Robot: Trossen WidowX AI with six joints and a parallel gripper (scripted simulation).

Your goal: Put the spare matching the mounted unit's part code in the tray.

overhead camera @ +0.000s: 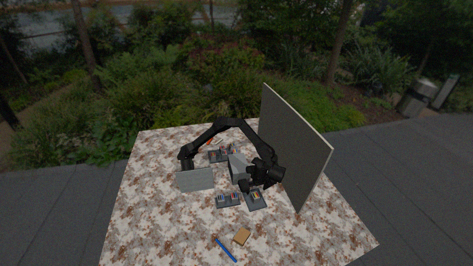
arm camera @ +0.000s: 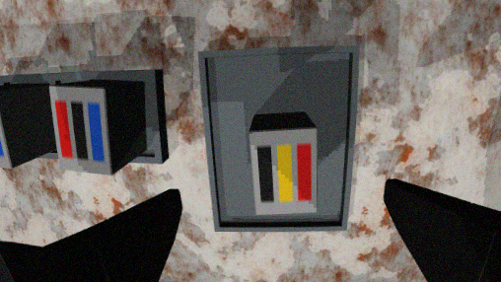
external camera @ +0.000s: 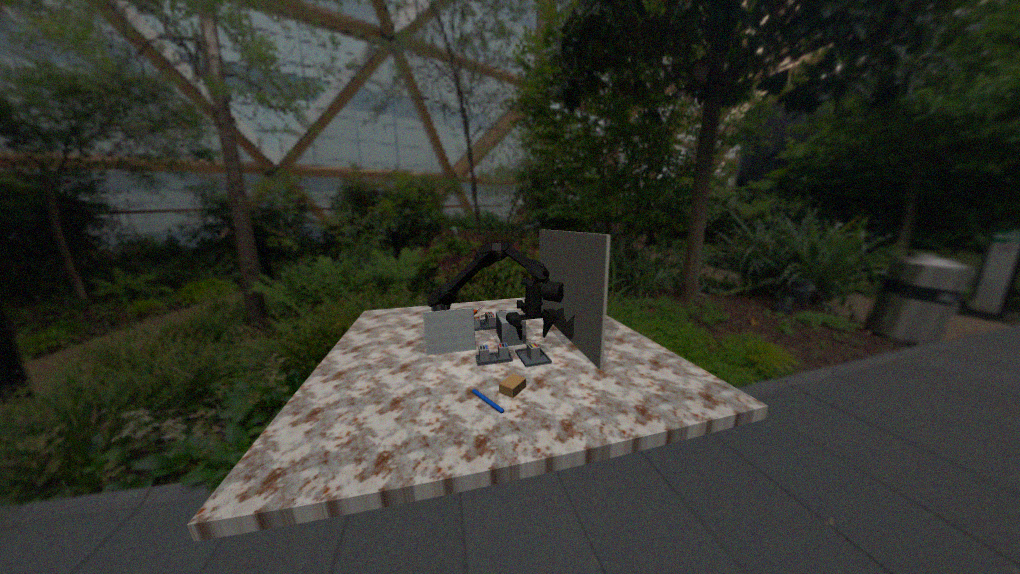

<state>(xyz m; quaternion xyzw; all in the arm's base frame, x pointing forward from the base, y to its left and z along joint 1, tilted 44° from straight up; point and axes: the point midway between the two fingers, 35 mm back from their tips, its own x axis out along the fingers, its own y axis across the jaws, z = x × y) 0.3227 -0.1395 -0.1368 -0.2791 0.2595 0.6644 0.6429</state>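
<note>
Now: gripper tip 40 mm above the spare block. Round my gripper tip: holder: 140 mm behind, 20 mm to the left, 70 mm below; then flat grey tray: 70 mm below; then grey mounted unit: 30 mm behind, 210 mm to the left, 20 mm below.
</note>
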